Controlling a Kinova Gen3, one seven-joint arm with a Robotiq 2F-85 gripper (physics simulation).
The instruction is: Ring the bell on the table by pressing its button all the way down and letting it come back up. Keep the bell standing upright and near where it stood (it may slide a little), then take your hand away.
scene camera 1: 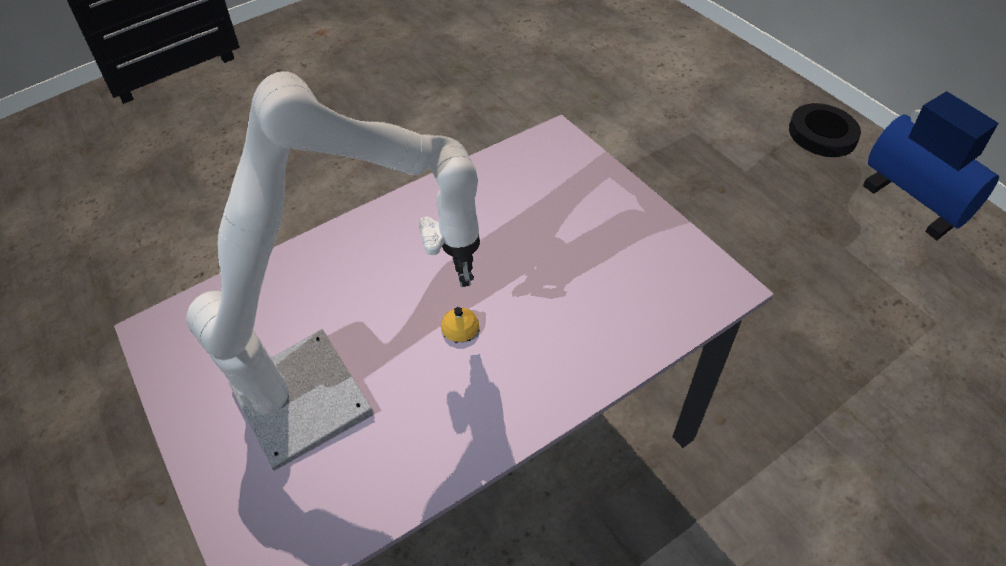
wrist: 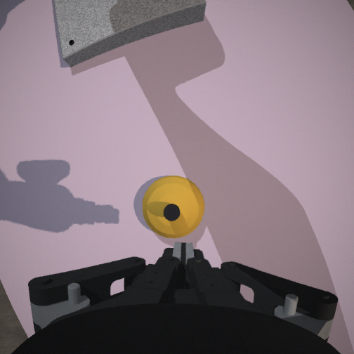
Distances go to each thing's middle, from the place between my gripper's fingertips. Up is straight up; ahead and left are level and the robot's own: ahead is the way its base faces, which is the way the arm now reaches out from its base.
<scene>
My hand is 10 cm above the yellow dome-shaped bell (scene camera 1: 461,328) and 3 cm past it.
</scene>
